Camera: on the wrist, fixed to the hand. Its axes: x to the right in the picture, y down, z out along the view.
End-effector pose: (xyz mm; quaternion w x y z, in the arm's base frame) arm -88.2 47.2 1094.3 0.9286 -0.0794 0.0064 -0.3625
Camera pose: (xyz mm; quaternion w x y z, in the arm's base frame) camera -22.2 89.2 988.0 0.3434 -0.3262 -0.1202 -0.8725
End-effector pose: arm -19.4 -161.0 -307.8 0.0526 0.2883 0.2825 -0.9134
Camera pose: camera 38.2 -184.4 -424.3 0.4909 0.1672 -0.5859 0.6227
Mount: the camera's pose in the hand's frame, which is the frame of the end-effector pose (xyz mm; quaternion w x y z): 15.5 91.0 -94.4 0.6603 -0.2265 -0.1628 -0.6973
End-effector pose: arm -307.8 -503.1 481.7 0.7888 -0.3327 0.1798 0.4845
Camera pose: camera -377.4 -531.0 373.0 0.8126 -0.4448 -0.3514 -0.1352
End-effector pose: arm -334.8 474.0 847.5 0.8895 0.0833 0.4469 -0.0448
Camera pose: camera -385.9 581.1 789.5 0.6478 -0.4654 0.2185 -0.5622
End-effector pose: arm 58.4 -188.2 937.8 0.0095 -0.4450 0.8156 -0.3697
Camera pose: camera -48.9 -113.3 955.6 0.2195 0.9249 -0.3104 -0.0064
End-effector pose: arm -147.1 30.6 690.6 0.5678 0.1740 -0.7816 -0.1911
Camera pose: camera -66.6 92.3 775.1 0.1538 0.5002 -0.4439 -0.7274
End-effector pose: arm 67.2 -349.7 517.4 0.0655 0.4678 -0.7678 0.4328
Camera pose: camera -40.6 -274.4 528.6 0.3260 0.8999 -0.2895 -0.0100
